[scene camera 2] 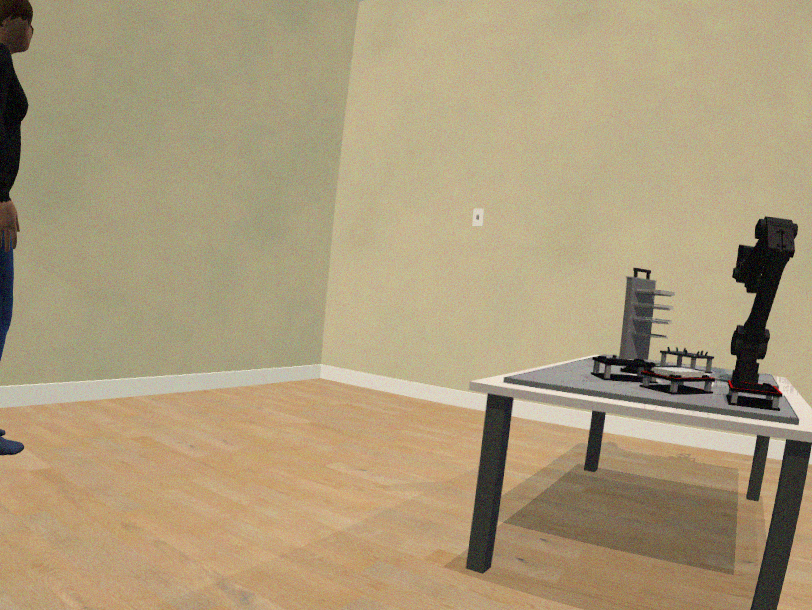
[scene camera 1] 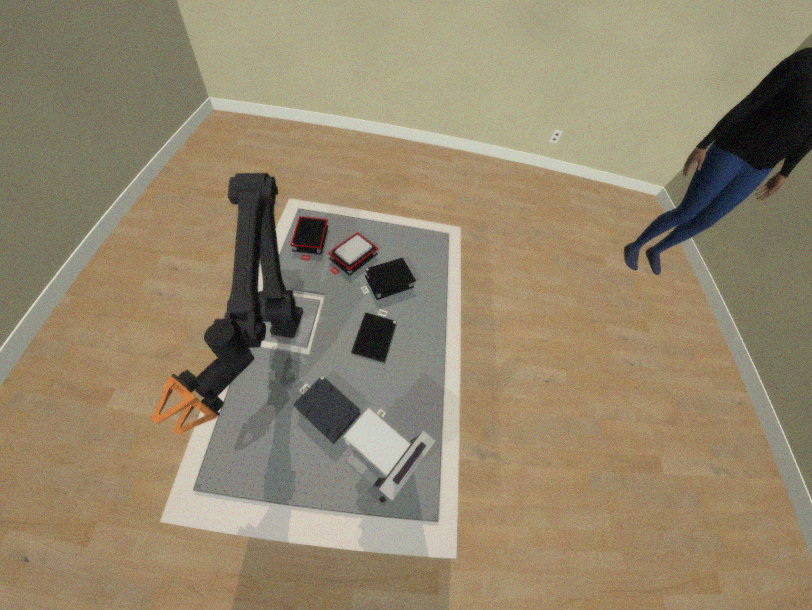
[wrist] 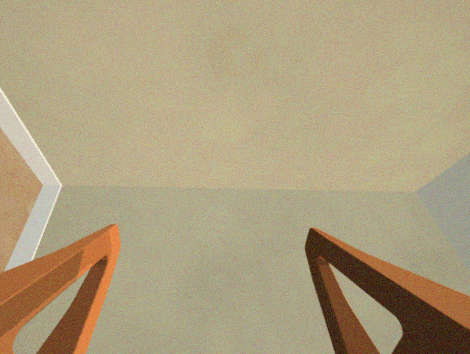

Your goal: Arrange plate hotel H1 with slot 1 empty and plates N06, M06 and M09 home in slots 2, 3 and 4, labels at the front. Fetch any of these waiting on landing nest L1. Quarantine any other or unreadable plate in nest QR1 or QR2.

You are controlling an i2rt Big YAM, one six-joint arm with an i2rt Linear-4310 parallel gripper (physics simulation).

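The grey plate hotel (scene camera 1: 406, 464) (scene camera 2: 638, 315) stands upright near the table's front right corner in scene camera 1. Its topmost surface (scene camera 1: 375, 439) is pale, and thin shelves project from it in scene camera 2. I cannot tell whether plates lie on them. A white plate (scene camera 1: 355, 248) sits on one red-rimmed nest (scene camera 1: 332, 260) (scene camera 2: 677, 380). The other red-rimmed nest (scene camera 1: 309, 232) (scene camera 2: 754, 391) has a dark top and shows no white plate. Nest and plate labels are too small to read. My gripper (scene camera 1: 166, 426) (wrist: 217, 236) is open and empty, beyond the table's left edge.
Two black stands (scene camera 1: 390, 277) (scene camera 1: 374, 337) and a dark grey stand (scene camera 1: 326, 409) are on the grey mat (scene camera 1: 262, 476). The stands lie between the red-rimmed nests and the hotel. A person (scene camera 1: 735, 141) (scene camera 2: 7, 151) stands away from the white-edged table (scene camera 1: 452, 393) (scene camera 2: 489, 387).
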